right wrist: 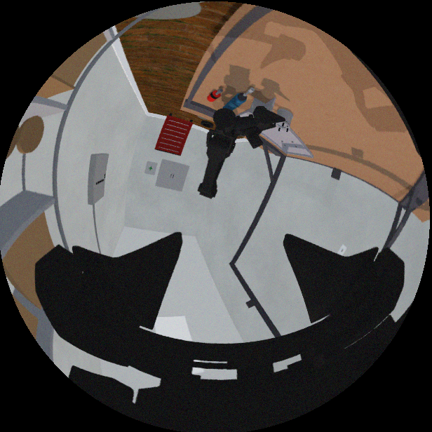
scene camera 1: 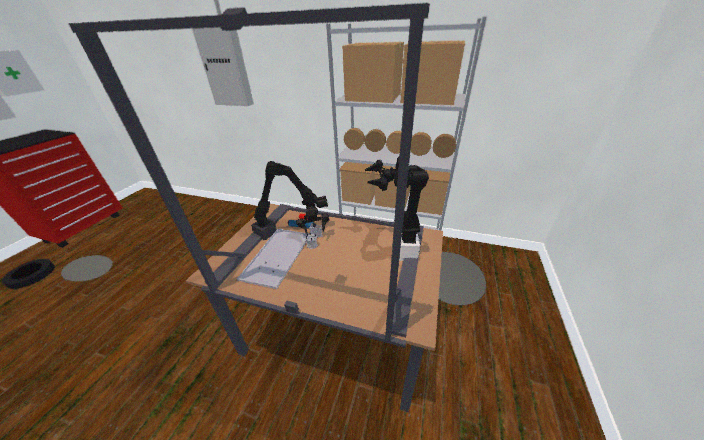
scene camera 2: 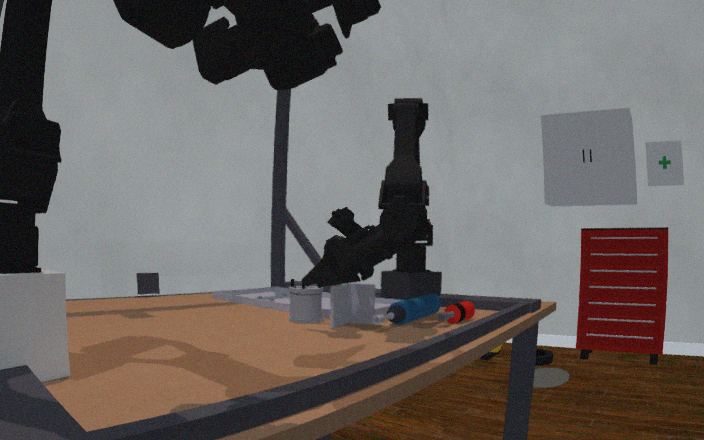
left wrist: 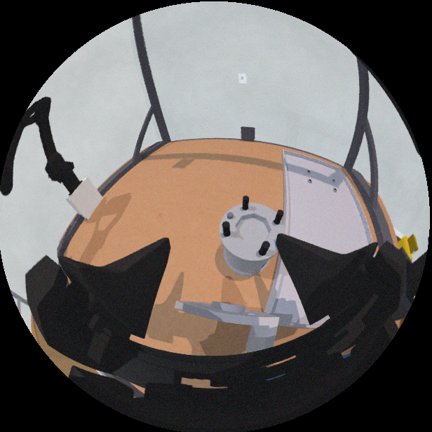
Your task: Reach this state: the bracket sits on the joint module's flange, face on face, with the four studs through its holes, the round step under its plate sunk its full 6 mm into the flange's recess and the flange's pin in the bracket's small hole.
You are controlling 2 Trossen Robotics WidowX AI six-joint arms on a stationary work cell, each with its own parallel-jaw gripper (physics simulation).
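Frame: origin at the left arm's base, x ahead, y left, z up, level; centimetres.
Seen in the pictures: left gripper, fingertip midpoint: [scene camera 1: 315,233] [scene camera 2: 310,283]; right gripper, fingertip midpoint: [scene camera 1: 366,176]; left arm's base at its link origin: [scene camera 1: 262,223] [scene camera 2: 411,271]; right arm's base at its link origin: [scene camera 1: 409,239] [scene camera 2: 1,270].
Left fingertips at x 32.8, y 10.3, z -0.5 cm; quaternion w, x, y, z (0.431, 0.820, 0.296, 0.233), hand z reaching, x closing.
Pixels of each thing's top centre, then the offset from my left fingertips to it. "spot": a spot on its surface instead.
- joint module at its top centre: [scene camera 2: 306,279] [scene camera 1: 310,235] dx -0.8, dy -3.0, dz +0.5 cm
- grey bracket at its top centre: [scene camera 2: 351,285] [scene camera 1: 316,225] dx -4.6, dy +5.9, dz +0.1 cm
- shallow pale tray at its top centre: [scene camera 2: 307,297] [scene camera 1: 277,254] dx -11.0, dy -20.4, dz -5.3 cm
- blue-bodied tool at a spot on its surface: [scene camera 2: 420,307] spot: dx -17.1, dy +9.6, dz -4.3 cm
The joint module [scene camera 1: 311,241] [scene camera 2: 305,306] [left wrist: 252,231] is a light grey cylinder standing upright on the table, with four black studs, a small pin and a round recess on its upward flange. The grey bracket [scene camera 2: 353,306] [left wrist: 210,312] stands on the table beside it, apart from it, its plate upright and the round step towards the module. My left gripper [left wrist: 224,241] is open and empty, low over these parts; in its wrist view one fingertip overlaps the flange's edge. Its exact height is unclear. My right gripper [scene camera 1: 368,175] [right wrist: 235,238] is open and empty, high above the table.
A shallow pale tray [scene camera 1: 275,254] [left wrist: 325,220] lies close beside the module. A blue-bodied tool [scene camera 2: 420,307] [right wrist: 235,102] and a red one [scene camera 2: 462,311] [right wrist: 214,95] lie beyond the bracket, near the table's edge. A dark frame [scene camera 1: 407,129] surrounds the table.
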